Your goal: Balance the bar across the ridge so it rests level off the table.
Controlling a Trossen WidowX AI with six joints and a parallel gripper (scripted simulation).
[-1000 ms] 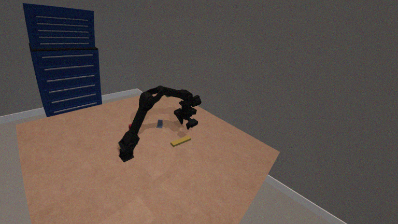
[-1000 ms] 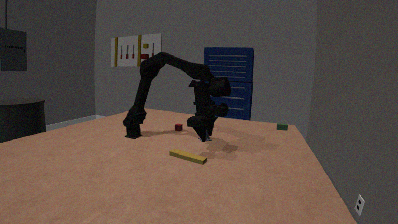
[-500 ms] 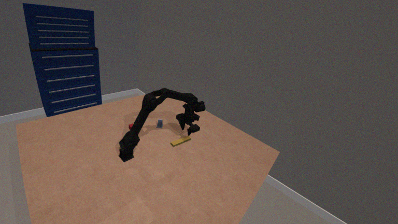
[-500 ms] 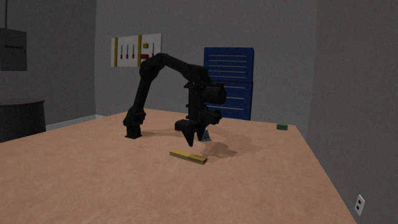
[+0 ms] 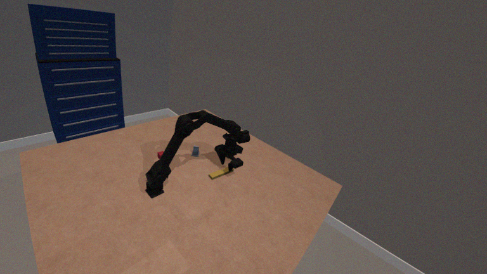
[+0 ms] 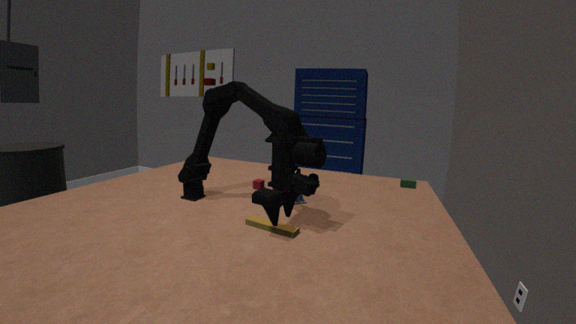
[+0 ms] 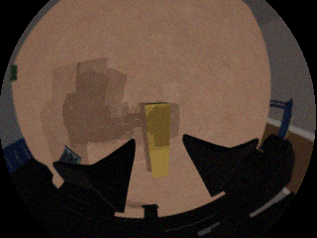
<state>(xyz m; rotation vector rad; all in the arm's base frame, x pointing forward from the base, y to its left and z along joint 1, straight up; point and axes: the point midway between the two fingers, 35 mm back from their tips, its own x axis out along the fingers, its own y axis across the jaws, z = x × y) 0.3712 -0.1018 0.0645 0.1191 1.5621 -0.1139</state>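
My gripper tip is now 30 mm past the yellow bar and 20 mm above it. Also, from my gripper tip: red cube (310 mm to the left, 220 mm behind, 10 mm below); green block (600 mm to the left, 370 mm ahead, 10 mm below).
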